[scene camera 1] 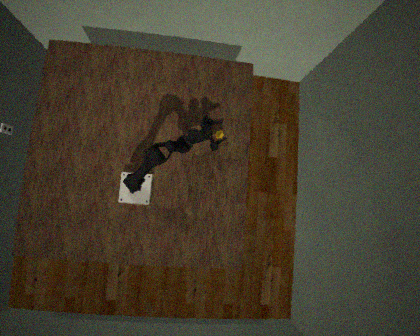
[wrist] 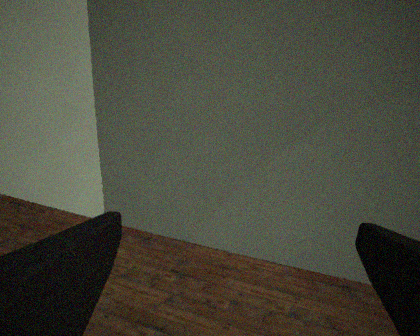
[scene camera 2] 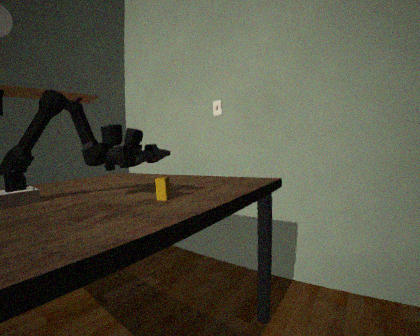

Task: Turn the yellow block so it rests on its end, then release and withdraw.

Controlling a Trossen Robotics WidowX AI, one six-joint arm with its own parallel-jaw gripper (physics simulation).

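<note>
The yellow block (scene camera 1: 219,135) (scene camera 2: 162,189) stands upright on its end on the brown table (scene camera 1: 85,125) (scene camera 2: 110,215), near the table's right-hand side in the top-down view. My gripper (scene camera 1: 223,131) (scene camera 2: 166,153) (wrist: 241,229) is wide open and empty. It points roughly level and is raised above the block, with a visible gap between them in the second scene view. From above, its fingers lie around the block's place. The block does not show in the wrist view.
The arm's white base plate (scene camera 1: 142,196) (scene camera 2: 30,190) is on the table. The table's black edge (scene camera 2: 200,225) runs in front of the block. A wall (scene camera 2: 340,125) (wrist: 260,125) rises beyond the table, with a white wall plate (scene camera 2: 217,108) on it.
</note>
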